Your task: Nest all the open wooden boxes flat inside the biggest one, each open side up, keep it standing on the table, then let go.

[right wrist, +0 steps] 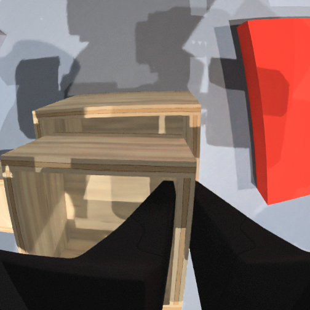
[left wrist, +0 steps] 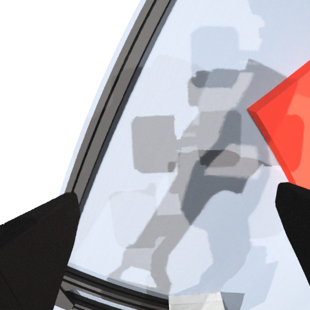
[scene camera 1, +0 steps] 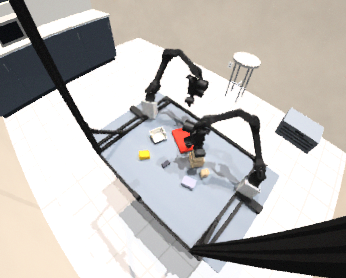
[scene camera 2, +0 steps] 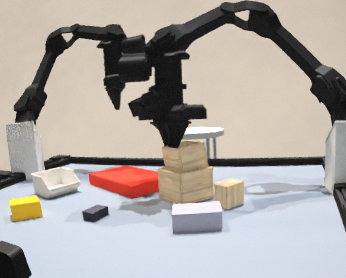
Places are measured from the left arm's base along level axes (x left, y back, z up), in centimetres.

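Pixels of known places: left gripper, between the fingertips: (scene camera 2: 117,109); right gripper, between the fingertips: (scene camera 1: 195,150) (scene camera 2: 171,155); left arm's base, origin of its link: (scene camera 1: 149,101) (scene camera 2: 23,131); right arm's base, origin of its link: (scene camera 1: 253,182).
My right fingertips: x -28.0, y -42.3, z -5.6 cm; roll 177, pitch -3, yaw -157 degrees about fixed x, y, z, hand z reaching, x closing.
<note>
Ahead of a thing's pixels: the offset from my right fingertips to its top centre.
The biggest wooden box {dx -2.3, dy -2.3, dz -2.3 cm} (scene camera 2: 186,187) (right wrist: 117,104) stands open side up on the table. My right gripper (scene camera 2: 176,145) (right wrist: 178,191) is shut on one wall of the middle wooden box {dx -2.1, dy -2.4, dz +2.9 cm} (scene camera 2: 192,156) (right wrist: 100,149) and holds it open side up directly over the biggest box. Its bottom is about level with the biggest box's rim; whether it touches the rim or dips inside is unclear. The smallest wooden box {dx -10.1, dy -9.5, dz -4.3 cm} (scene camera 1: 204,172) (scene camera 2: 230,194) stands beside the biggest one; its opening cannot be made out. My left gripper (scene camera 1: 189,102) (scene camera 2: 117,106) (left wrist: 179,200) is open and empty, high above the table.
A flat red block {dx +11.9, dy +9.5, dz -6.1 cm} (scene camera 2: 127,182) (left wrist: 287,125) (right wrist: 282,100) lies left of the boxes in scene camera 2. A lavender block {dx -18.9, dy -1.5, dz -5.6 cm} (scene camera 1: 188,183) (scene camera 2: 197,221) is in front. A dark block {dx -10.7, dy +16.2, dz -7.1 cm} (scene camera 2: 95,213), yellow block {dx -9.3, dy +31.8, dz -5.5 cm} (scene camera 2: 25,209) and white bin {dx +8.6, dy +28.2, dz -3.8 cm} (scene camera 2: 66,189) are farther left.
</note>
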